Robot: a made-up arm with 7 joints. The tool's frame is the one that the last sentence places.
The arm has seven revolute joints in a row. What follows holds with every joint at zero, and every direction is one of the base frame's.
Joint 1 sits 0.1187 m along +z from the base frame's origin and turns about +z.
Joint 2 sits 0.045 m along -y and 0.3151 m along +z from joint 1 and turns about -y.
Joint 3 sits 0.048 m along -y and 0.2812 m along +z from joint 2 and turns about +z.
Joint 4 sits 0.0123 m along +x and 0.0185 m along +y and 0.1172 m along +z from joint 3 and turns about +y.
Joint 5 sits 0.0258 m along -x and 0.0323 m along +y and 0.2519 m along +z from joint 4 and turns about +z.
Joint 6 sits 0.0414 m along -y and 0.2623 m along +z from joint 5 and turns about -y.
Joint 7 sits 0.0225 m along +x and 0.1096 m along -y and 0.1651 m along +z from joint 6 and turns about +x.
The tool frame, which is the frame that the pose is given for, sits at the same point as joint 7; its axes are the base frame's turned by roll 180, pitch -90 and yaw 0 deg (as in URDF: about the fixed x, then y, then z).
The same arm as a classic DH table. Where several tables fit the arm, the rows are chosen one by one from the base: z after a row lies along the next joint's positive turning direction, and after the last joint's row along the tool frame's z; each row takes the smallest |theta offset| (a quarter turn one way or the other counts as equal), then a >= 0, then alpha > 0; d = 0 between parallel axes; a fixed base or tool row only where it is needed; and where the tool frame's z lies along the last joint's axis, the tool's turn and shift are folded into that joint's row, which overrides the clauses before.
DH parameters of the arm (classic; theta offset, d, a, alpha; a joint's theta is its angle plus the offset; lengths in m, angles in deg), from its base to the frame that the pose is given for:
joint 1: 0 0.4338 0 90
joint 2: 0 0.093 0 -90
joint 3: 0 0.3984 0.0123 -90
joint 4: 0 0.0508 -0.0258 90
joint 5: 0 0.5142 0 90
joint 6: 90 0.151 0.1651 90
joint 7: 0 0.0225 0 0

